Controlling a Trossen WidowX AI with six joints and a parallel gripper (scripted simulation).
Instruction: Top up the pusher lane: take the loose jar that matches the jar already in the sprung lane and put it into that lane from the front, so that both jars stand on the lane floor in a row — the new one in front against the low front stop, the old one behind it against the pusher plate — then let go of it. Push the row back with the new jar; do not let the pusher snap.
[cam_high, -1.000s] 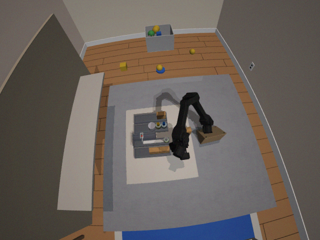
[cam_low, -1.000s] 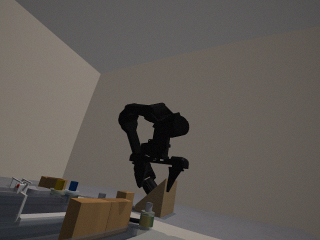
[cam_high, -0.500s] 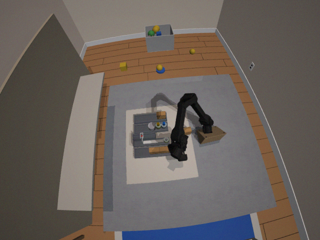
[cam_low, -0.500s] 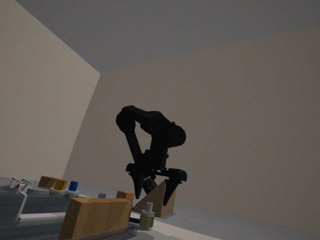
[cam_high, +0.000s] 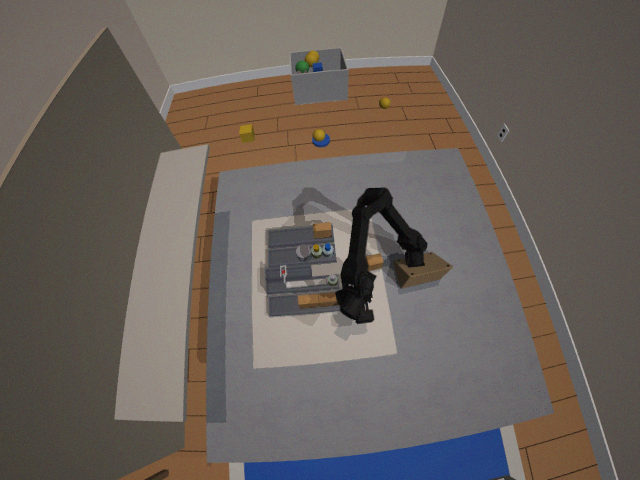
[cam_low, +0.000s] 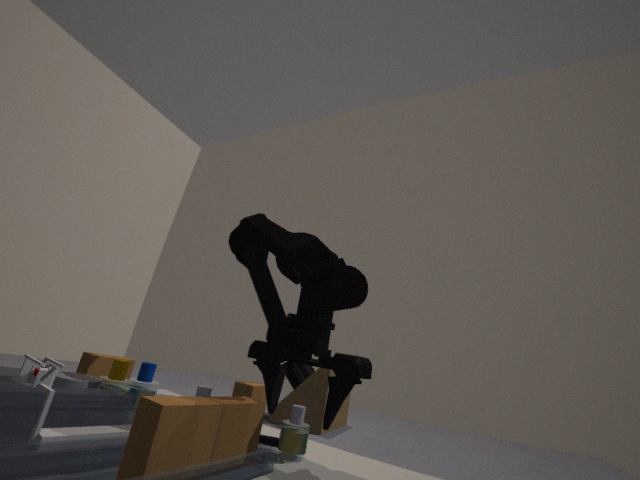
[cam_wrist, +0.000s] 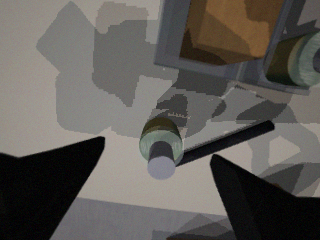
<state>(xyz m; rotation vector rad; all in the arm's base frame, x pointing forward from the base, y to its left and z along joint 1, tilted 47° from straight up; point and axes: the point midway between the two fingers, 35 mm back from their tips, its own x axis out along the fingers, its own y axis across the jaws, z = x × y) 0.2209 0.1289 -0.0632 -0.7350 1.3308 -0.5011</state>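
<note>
Right now the black rod is 6 cm to the right of my gripper tip and 4 cm below it. From my gripper tip the other things lie so: red mark (29 cm ahead, 12 cm to the right, 2 cm above); then lane rack (25 cm ahead, 11 cm to the right, 3 cm below).
</note>
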